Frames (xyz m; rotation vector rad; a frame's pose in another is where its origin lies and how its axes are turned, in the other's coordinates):
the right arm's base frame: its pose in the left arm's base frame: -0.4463 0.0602 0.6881 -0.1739 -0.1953 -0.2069
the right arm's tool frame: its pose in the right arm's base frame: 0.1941 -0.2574 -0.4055 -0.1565 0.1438 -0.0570
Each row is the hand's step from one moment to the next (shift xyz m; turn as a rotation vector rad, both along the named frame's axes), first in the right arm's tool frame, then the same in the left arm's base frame.
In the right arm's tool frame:
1: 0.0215 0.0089 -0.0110 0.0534 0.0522 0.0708
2: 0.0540 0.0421 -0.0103 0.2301 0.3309 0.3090
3: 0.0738 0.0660 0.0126 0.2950 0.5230 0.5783
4: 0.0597 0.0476 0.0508 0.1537 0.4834 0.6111
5: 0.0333 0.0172 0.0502 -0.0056 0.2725 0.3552
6: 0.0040 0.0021 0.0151 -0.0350 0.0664 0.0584
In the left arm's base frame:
1: 0.0231 -0.0012 -0.0113 0.0665 0.0544 0.0566
2: 0.0638 0.0204 -0.0176 0.3171 0.3324 0.2166
3: 0.0897 0.0437 -0.0012 0.4357 0.5717 0.4222
4: 0.0711 0.0424 0.0394 0.2892 0.5845 0.4533
5: 0.0371 0.0218 0.0456 0.0747 0.3582 0.2580
6: 0.0045 0.0054 0.0141 -0.0141 0.0880 0.0332

